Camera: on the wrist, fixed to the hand. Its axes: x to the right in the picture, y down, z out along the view.
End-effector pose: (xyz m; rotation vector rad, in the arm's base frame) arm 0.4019 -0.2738 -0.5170 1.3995 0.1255 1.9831
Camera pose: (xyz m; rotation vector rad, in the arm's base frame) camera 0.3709 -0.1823 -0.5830 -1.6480 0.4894 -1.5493
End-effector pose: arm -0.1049 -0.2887 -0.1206 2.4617 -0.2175 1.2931
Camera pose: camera -0.1390 -0.1804 -0.0922 -1.6923 1.3442 -0.6352
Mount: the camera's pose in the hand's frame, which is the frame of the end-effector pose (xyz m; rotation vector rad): 0.0067 -0.0837 -0.0815 0.5996 -0.4861 1.4798
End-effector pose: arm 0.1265 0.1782 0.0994 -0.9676 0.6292 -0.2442
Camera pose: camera 0.0897 0.0722 0.1328 0.1808 0.6155 1.0397
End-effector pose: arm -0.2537 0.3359 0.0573 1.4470 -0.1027 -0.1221
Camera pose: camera -0.2371 0.4050 -0.0357 1.5526 -1.6613 0.8354
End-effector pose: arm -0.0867 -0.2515 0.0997 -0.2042 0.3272 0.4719
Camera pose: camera -0.0625 -0.3435 0.0315 0.8106 0.0715 1.8029
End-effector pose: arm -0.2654 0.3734 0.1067 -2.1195 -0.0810 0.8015
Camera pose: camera -0.1955 0.3724 0.2006 -1.0877 1.4084 1.8241
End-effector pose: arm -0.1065 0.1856 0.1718 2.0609 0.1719 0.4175
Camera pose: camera -0.1257 0.2960 0.1381 2.4567 -1.7864 0.7425
